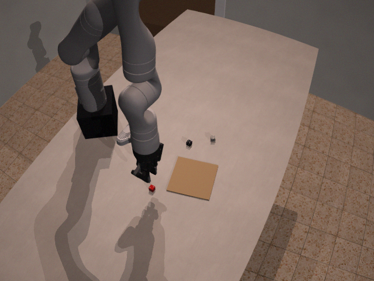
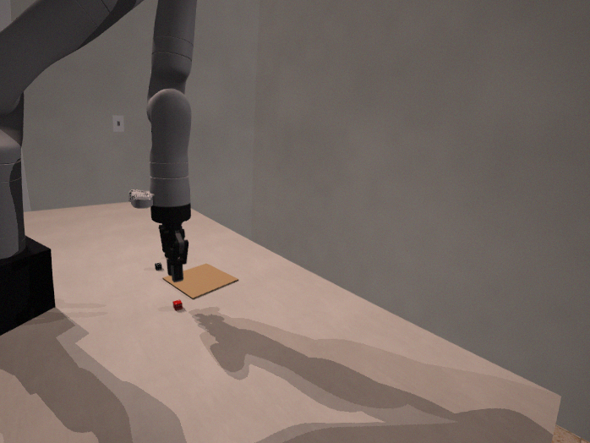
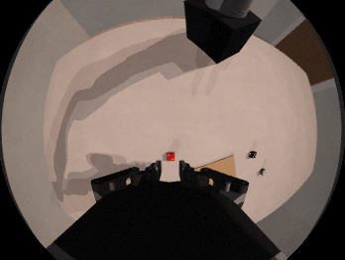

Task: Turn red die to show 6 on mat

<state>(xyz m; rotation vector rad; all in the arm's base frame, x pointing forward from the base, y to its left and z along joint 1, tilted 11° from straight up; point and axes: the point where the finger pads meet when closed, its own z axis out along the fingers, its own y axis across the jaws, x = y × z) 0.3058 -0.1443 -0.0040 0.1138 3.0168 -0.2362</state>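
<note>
Right now my hand is 80 mm above the red die. The rest, counted from my hand: black die 220 mm to the left, 80 mm below, 30 mm ahead; grey die 280 mm to the left, 100 mm ahead, 80 mm below; tan mat 100 mm to the left, 100 mm ahead, 90 mm below.
</note>
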